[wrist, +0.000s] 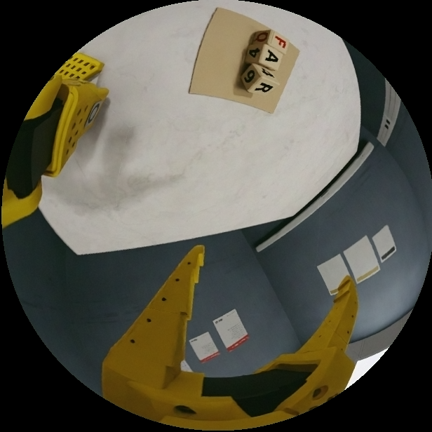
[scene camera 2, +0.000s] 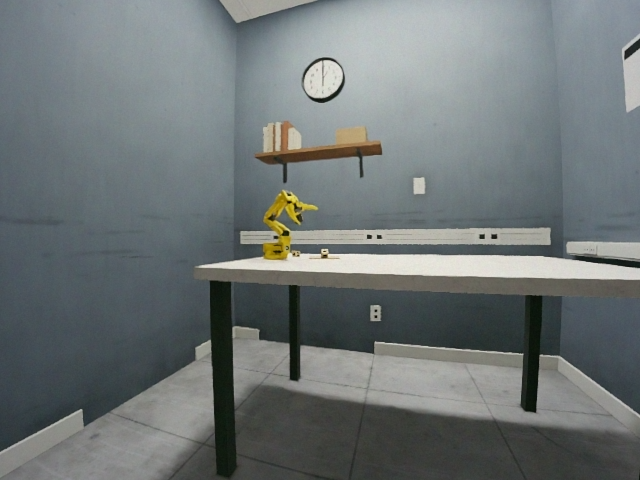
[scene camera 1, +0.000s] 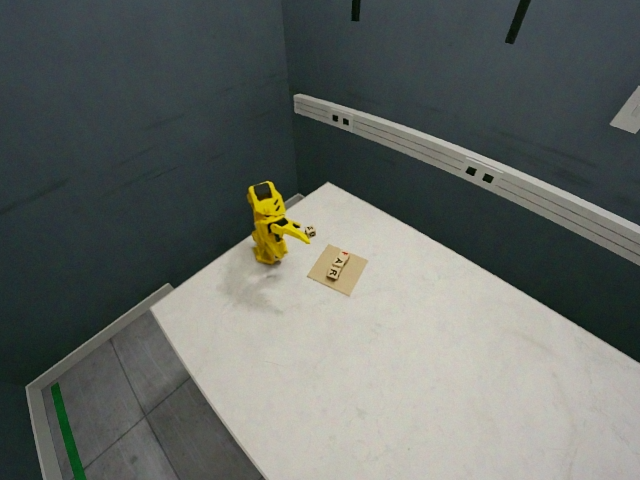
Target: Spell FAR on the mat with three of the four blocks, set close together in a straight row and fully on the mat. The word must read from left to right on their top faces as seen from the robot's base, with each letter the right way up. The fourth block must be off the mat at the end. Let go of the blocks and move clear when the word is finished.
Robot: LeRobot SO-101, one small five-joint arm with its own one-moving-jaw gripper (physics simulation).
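The mat (scene camera 1: pixel 355 281) (wrist: pixel 215 55) bears a row: the F block (scene camera 1: pixel 344 253) (wrist: pixel 279 43) at the left end seen from the base, the A block (scene camera 1: pixel 338 261) (wrist: pixel 271 56) in the middle and the R block (scene camera 1: pixel 333 272) (wrist: pixel 263 87) at the right end. F and A lie face up, tops of the letters away from the base. The R block looks tipped against A: R slants up and outward, a second face slants towards A. The fourth block (scene camera 1: pixel 310 231) (scene camera 2: pixel 295 253) stands off the mat near the base. My gripper (scene camera 1: pixel 302 233) (scene camera 2: pixel 308 215) (wrist: pixel 272 263) is open and empty, raised well above the table, clear of the blocks.
The arm's base (scene camera 1: pixel 269 254) (scene camera 2: pixel 275 251) stands near the edge of the table (scene camera 1: pixel 403 372) (scene camera 2: pixel 423 266). The folded arm is above it. Walls with a pale rail (scene camera 1: pixel 403 138) (scene camera 2: pixel 423 237) rise behind the table. A shelf (scene camera 2: pixel 320 151) hangs on the wall.
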